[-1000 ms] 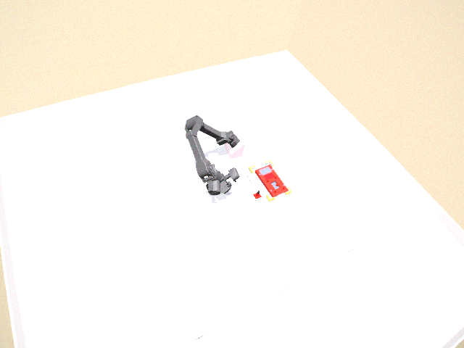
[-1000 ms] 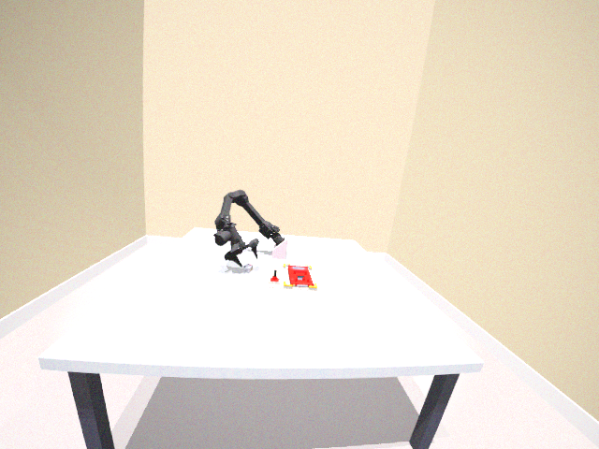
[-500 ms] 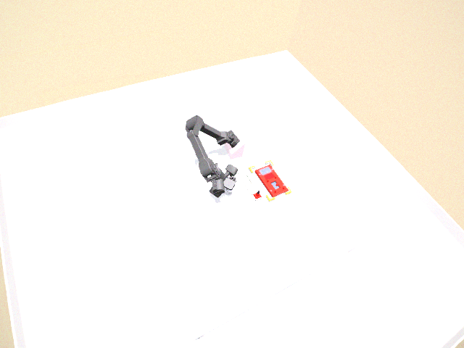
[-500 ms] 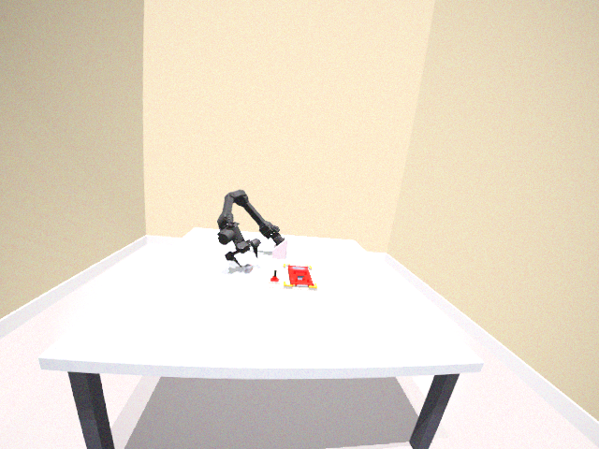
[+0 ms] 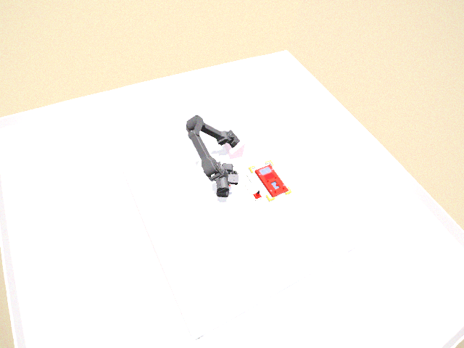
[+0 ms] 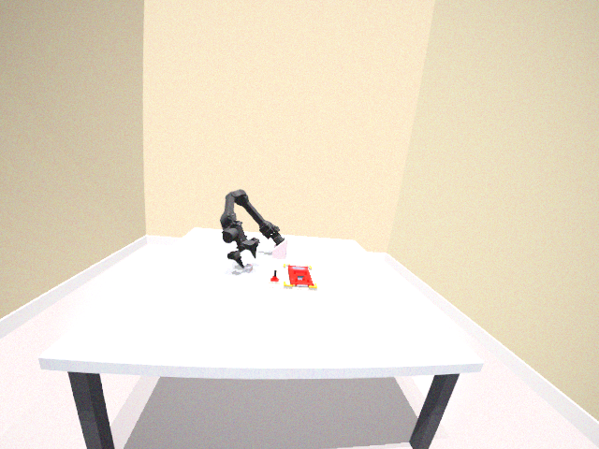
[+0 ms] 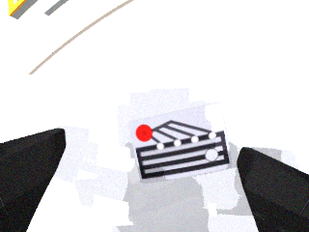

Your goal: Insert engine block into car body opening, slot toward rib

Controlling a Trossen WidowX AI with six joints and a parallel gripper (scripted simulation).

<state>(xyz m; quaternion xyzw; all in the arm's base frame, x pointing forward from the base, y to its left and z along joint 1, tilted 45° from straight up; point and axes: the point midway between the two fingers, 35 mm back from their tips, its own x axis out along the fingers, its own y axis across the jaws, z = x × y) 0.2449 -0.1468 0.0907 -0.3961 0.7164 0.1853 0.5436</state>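
The engine block lies 1 cm ahead of my gripper tip, 1 cm to the right of it and 3 cm below it.
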